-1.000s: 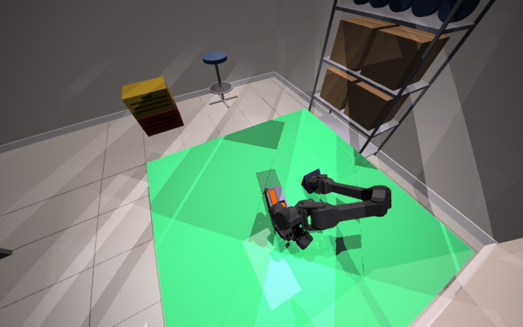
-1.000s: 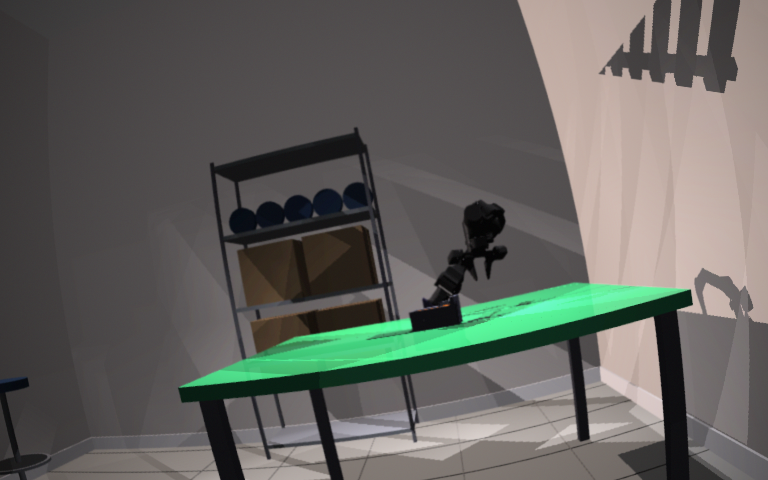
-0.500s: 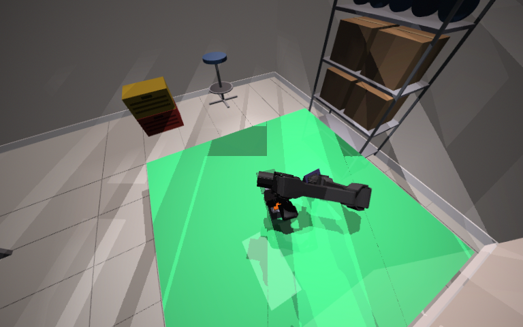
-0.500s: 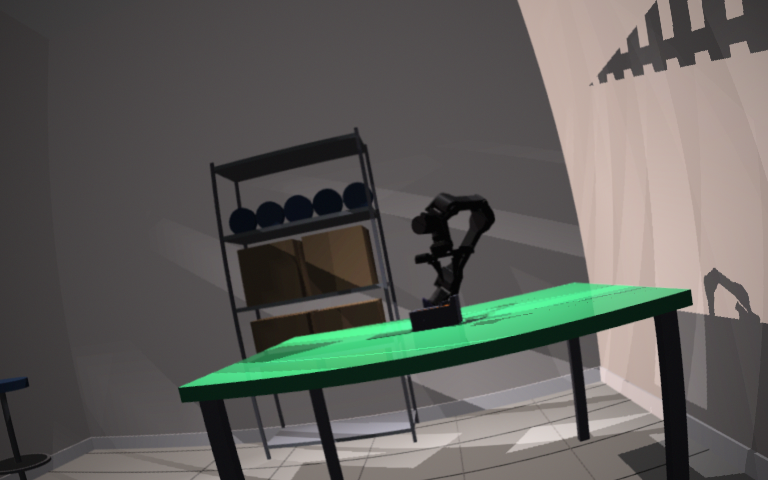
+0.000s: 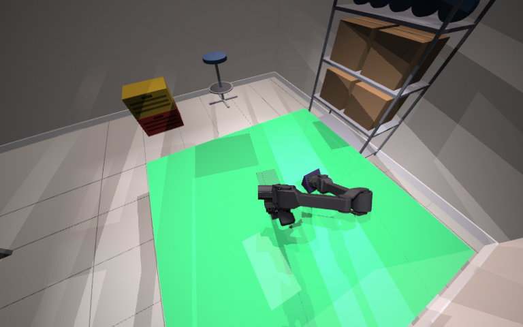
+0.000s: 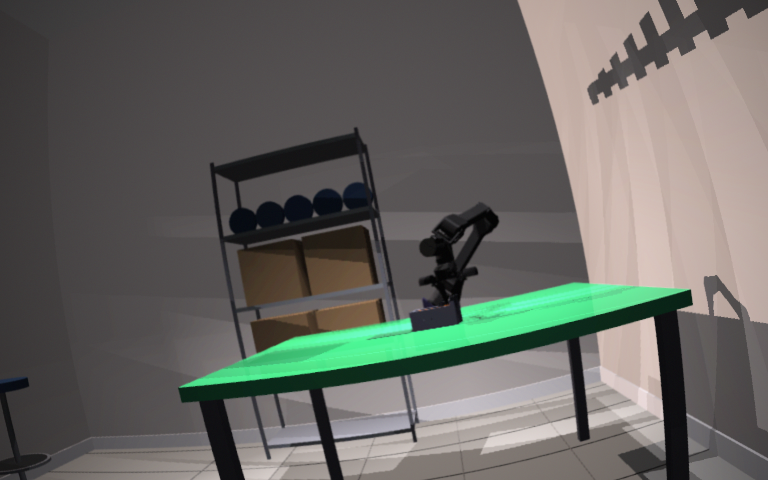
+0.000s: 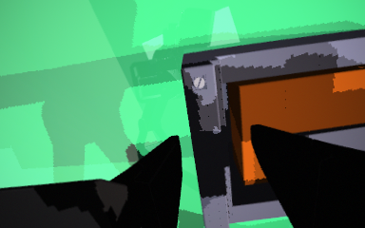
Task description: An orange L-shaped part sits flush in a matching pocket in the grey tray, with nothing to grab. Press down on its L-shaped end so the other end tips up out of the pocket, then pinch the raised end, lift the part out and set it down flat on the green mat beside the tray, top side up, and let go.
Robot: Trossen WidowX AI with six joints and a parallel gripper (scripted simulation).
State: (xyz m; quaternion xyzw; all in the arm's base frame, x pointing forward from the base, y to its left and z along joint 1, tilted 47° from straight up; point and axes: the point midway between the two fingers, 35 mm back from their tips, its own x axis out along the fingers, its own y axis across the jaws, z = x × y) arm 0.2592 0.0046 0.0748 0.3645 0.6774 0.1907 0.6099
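Now: the orange L-shaped part 2 cm behind my gripper tip, 5 cm to the right of it and 2 cm below it.
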